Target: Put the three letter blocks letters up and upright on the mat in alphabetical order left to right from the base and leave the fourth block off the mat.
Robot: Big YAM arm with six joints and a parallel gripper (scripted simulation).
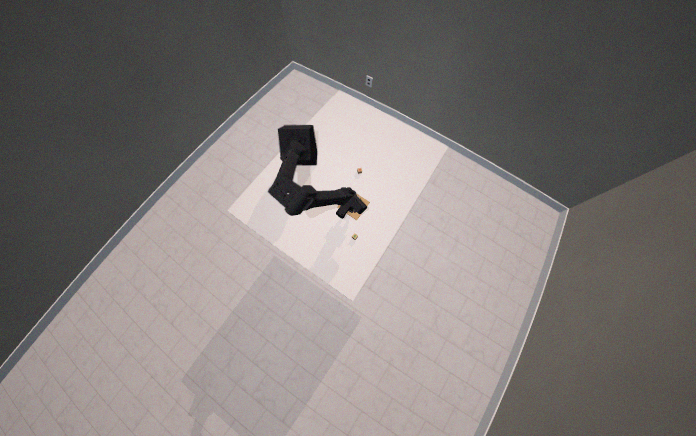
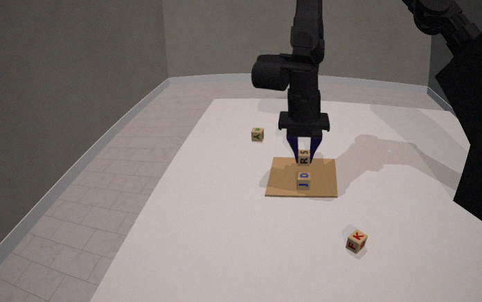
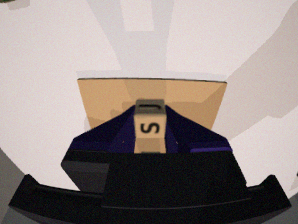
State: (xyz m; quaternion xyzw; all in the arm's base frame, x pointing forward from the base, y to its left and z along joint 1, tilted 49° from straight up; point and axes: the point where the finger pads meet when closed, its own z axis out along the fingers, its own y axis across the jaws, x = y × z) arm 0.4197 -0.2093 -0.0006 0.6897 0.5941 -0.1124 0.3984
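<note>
Now: hand right at the letter block. The rest, counted from my hand: mat: 1 cm ahead, 4 cm to the left, 2 cm below.
</note>
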